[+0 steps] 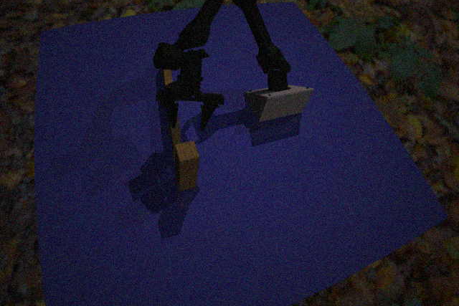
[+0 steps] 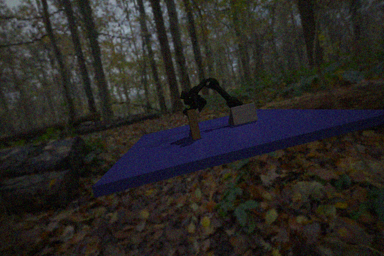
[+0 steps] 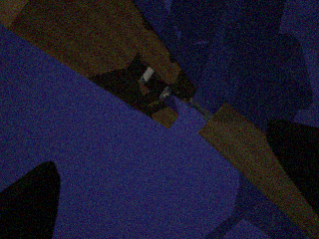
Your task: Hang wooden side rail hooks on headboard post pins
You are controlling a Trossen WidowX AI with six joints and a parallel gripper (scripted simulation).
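Right now my gripper tip is 4 cm short of the wooden headboard post, 8 cm to the right of it and 5 cm above it.
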